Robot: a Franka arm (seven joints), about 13 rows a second.
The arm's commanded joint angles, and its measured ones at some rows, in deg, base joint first. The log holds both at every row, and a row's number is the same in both.
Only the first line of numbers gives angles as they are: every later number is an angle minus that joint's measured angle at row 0.
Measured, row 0:
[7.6, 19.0, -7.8, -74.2, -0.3, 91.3, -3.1]
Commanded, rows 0 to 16:
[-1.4, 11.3, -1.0, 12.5, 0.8, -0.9, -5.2]
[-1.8, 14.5, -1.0, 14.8, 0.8, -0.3, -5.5]
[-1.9, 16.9, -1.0, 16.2, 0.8, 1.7, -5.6]
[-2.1, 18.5, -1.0, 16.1, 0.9, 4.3, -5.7]
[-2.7, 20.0, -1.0, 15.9, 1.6, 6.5, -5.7]
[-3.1, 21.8, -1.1, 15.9, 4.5, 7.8, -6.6]
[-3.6, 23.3, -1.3, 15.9, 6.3, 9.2, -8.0]
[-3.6, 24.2, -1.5, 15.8, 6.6, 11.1, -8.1]
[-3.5, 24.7, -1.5, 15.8, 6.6, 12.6, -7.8]
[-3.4, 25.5, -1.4, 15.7, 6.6, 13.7, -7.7]
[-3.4, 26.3, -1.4, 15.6, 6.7, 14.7, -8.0]
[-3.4, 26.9, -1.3, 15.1, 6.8, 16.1, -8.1]
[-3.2, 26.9, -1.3, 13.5, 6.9, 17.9, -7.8]
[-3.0, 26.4, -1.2, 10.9, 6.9, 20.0, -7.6]
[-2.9, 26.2, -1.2, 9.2, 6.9, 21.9, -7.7]
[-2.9, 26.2, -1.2, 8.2, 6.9, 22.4, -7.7]
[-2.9, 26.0, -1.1, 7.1, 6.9, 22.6, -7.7]
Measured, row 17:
[-3.2, 27.0, -0.9, 10.0, 5.9, 21.0, -6.5]
